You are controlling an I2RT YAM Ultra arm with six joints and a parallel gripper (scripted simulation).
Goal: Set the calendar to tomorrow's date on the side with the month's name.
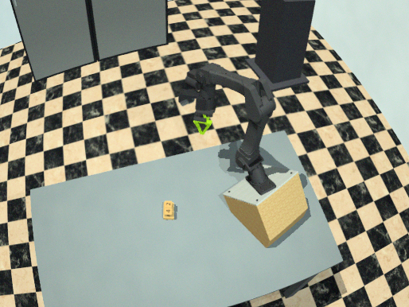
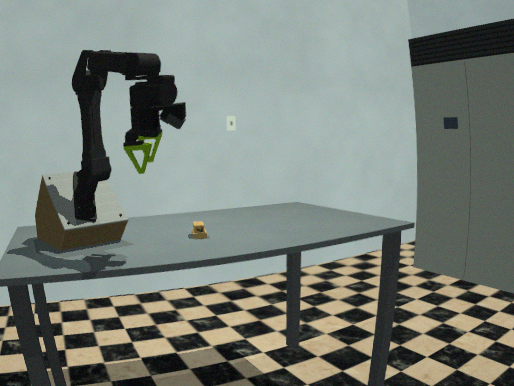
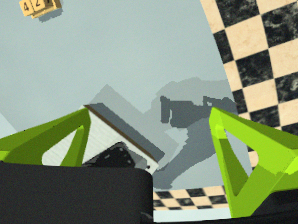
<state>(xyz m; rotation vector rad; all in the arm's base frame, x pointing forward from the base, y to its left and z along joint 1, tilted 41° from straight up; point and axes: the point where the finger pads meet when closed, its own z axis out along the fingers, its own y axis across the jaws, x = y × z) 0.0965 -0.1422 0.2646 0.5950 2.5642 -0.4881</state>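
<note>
Right now the tan tray is 23 cm below my hand, 23 cm ahead of it and 19 cm to the left of it.
</note>
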